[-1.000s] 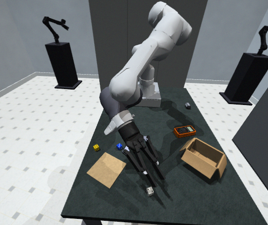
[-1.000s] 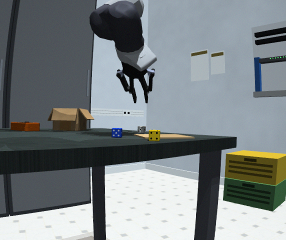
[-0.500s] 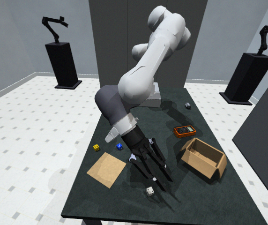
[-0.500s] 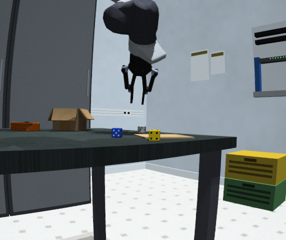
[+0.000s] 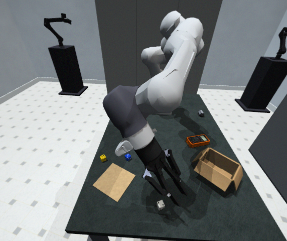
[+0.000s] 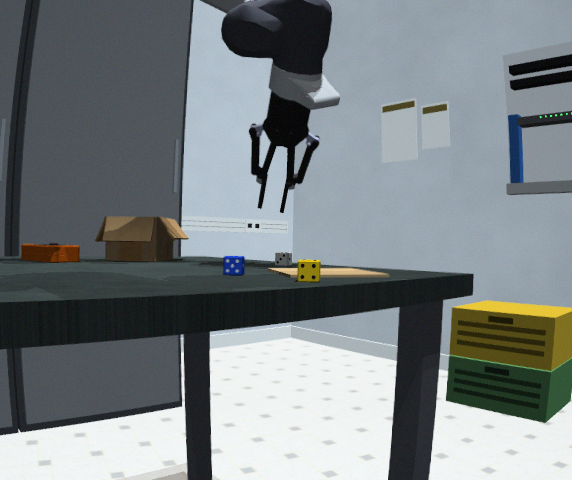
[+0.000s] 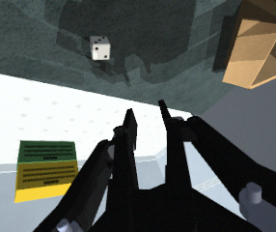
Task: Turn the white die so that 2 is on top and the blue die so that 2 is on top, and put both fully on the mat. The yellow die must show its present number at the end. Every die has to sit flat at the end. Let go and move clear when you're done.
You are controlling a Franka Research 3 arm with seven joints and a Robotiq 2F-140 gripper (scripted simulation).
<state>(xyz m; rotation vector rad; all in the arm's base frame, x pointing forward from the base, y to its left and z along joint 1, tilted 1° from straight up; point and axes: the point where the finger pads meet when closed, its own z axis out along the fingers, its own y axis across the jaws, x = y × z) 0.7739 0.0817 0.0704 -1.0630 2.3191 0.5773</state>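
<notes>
The white die is 1 cm behind my hand, 4 cm to the right of it and 13 cm below it. Round my hand: tan mat: 10 cm behind, 25 cm to the right, 14 cm below; then blue die: 23 cm behind, 22 cm to the right, 13 cm below; then cardboard box: 19 cm behind, 22 cm to the left, 9 cm below.
</notes>
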